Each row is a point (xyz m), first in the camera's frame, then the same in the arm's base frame.
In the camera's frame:
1: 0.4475 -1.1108 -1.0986
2: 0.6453 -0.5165 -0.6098
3: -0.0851 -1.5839 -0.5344
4: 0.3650 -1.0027 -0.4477
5: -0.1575 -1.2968 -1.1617
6: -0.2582 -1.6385 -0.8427
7: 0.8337 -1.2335 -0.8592
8: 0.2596 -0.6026 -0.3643
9: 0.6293 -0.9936 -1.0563
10: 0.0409 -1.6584 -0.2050
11: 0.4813 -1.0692 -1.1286
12: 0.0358 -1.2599 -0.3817
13: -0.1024 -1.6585 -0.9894
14: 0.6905 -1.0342 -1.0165
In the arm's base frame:
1: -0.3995 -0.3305 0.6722
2: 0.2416 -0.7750 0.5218
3: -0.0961 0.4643 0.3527
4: 0.2210 -0.1929 0.4766
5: -0.6429 0.0557 0.2292
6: -0.4407 0.4880 0.2593
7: -0.1094 -0.3083 1.0421
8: 0.3640 -0.4702 0.1923
9: -0.2907 -0.4923 0.7748
10: 0.2287 0.5775 0.4606
11: -0.4107 -0.3891 0.6865
12: 0.1488 0.1822 0.2951
13: -0.5473 0.3977 0.4227
14: -0.2476 -0.4700 0.8428

